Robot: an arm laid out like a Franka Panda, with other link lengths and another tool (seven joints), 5 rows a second.
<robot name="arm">
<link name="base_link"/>
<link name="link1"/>
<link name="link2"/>
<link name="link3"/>
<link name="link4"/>
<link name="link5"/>
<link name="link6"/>
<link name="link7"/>
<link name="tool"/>
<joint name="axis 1" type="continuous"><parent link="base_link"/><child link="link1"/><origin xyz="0 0 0.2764" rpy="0 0 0"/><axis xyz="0 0 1"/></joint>
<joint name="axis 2" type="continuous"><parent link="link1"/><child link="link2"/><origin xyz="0 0 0" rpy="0 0 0"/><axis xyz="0 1 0"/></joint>
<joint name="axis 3" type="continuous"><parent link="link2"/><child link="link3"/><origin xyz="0 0 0.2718" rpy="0 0 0"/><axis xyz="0 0 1"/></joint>
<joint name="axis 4" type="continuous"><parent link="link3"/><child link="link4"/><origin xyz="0.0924 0 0" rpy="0 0 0"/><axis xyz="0 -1 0"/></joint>
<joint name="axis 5" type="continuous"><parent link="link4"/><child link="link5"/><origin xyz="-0.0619 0 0.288" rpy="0 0 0"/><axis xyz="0 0 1"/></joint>
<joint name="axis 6" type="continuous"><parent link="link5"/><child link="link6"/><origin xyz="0 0 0" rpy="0 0 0"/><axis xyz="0 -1 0"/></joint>
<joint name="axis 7" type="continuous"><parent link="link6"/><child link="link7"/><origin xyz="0.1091 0 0" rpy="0 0 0"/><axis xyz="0 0 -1"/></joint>
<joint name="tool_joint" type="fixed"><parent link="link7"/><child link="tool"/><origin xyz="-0.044 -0.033 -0.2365" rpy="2.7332 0 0.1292"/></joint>
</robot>
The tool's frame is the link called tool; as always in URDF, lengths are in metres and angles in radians. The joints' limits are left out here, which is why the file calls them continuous.
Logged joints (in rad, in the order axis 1, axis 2, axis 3, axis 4, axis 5, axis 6, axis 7), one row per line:
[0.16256 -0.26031 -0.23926 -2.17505 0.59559 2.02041 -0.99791]
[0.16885 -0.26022 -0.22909 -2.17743 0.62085 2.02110 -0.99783]
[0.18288 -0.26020 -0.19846 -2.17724 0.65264 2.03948 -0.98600]
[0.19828 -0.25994 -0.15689 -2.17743 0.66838 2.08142 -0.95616]
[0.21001 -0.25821 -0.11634 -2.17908 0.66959 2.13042 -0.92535]
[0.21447 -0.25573 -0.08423 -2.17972 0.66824 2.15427 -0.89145]
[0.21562 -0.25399 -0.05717 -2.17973 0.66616 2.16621 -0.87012]
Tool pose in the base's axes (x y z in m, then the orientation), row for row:
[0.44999 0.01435 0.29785 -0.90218 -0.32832 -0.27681 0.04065]
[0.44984 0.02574 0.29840 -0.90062 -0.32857 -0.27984 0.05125]
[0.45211 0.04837 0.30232 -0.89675 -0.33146 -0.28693 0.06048]
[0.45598 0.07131 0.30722 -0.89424 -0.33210 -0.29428 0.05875]
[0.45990 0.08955 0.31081 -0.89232 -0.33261 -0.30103 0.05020]
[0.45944 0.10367 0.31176 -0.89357 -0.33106 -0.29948 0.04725]
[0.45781 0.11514 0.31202 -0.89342 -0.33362 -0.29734 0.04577]
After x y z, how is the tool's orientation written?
As a quaternion, x y z w.
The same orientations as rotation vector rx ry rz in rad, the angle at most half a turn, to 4 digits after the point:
[-2.7632 -1.0056 -0.8478]
[-2.7406 -0.9998 -0.8516]
[-2.7136 -1.0030 -0.8683]
[-2.7089 -1.0060 -0.8914]
[-2.7171 -1.0128 -0.9166]
[-2.7258 -1.0099 -0.9136]
[-2.7278 -1.0186 -0.9078]

